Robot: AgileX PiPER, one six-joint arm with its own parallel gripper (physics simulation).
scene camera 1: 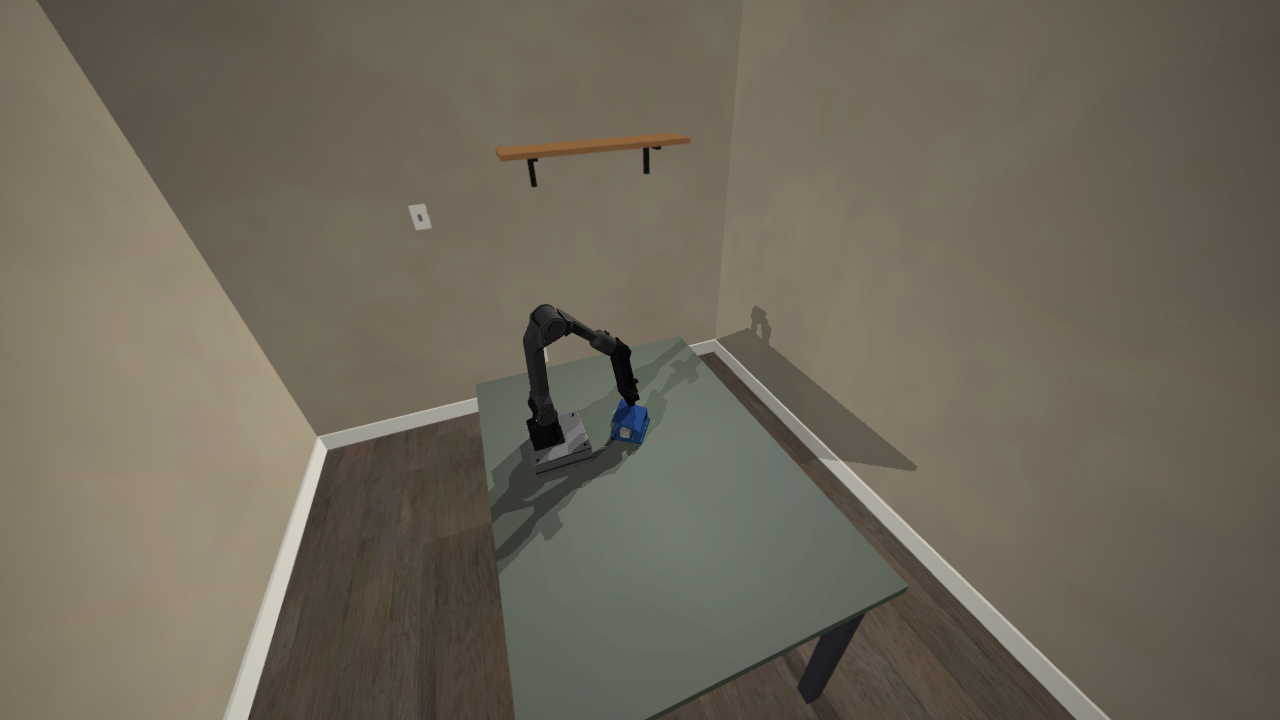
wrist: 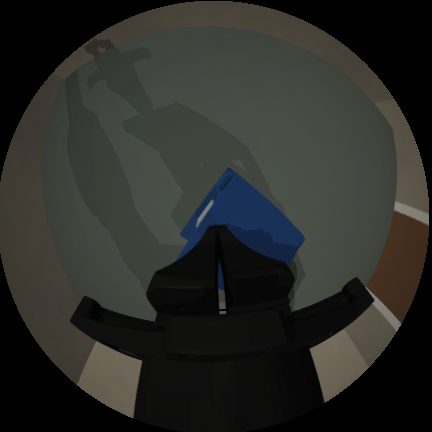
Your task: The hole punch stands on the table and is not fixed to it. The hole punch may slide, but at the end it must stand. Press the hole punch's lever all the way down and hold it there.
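Observation:
The blue hole punch (scene camera 1: 630, 422) (wrist: 255, 212) stands upright on the green-grey table (scene camera 1: 707, 537) (wrist: 325, 125), beside the arm's base. Its broad blue lever faces up, and a pale patch shows on one side. My black gripper (scene camera 1: 632, 402) (wrist: 217, 235) is shut, with its fingertips together and nothing between them. It points down, and its tips are at the lever's top surface at one end. The fingers hide part of the lever in the wrist view, so the exact contact and how far down the lever is cannot be told.
The arm's grey base plate (scene camera 1: 562, 452) is on the table to the left of the hole punch. A wooden shelf (scene camera 1: 590, 146) is mounted high on the back wall, with a white wall plate (scene camera 1: 419, 217) to its left. Shadows of the arm fall across the table.

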